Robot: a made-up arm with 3 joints. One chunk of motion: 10 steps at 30 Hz.
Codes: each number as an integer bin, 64 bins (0 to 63) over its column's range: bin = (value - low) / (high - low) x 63, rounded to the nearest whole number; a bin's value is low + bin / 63 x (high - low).
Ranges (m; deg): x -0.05..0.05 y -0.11..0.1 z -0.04..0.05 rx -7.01..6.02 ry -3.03..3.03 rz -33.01..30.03
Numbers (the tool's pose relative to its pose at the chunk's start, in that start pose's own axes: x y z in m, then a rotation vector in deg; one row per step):
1: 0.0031 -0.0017 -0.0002 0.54 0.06 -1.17
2: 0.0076 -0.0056 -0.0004 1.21 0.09 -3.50
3: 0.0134 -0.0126 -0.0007 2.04 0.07 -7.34
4: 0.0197 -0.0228 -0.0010 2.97 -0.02 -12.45
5: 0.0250 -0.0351 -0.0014 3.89 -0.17 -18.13
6: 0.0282 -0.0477 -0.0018 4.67 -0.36 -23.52
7: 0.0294 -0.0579 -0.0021 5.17 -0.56 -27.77
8: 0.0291 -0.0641 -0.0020 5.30 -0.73 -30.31
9: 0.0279 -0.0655 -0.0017 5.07 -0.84 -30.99
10: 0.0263 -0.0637 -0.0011 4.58 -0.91 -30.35
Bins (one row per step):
1: 33 32 28 37 32 32
2: 36 31 28 40 32 29
3: 40 29 28 44 32 26
4: 44 26 27 48 31 21
5: 47 22 27 53 30 15
6: 49 19 27 56 28 9
7: 50 16 27 59 26 5
8: 50 14 27 60 24 3
9: 49 13 27 58 23 2
10: 48 14 27 56 22 3

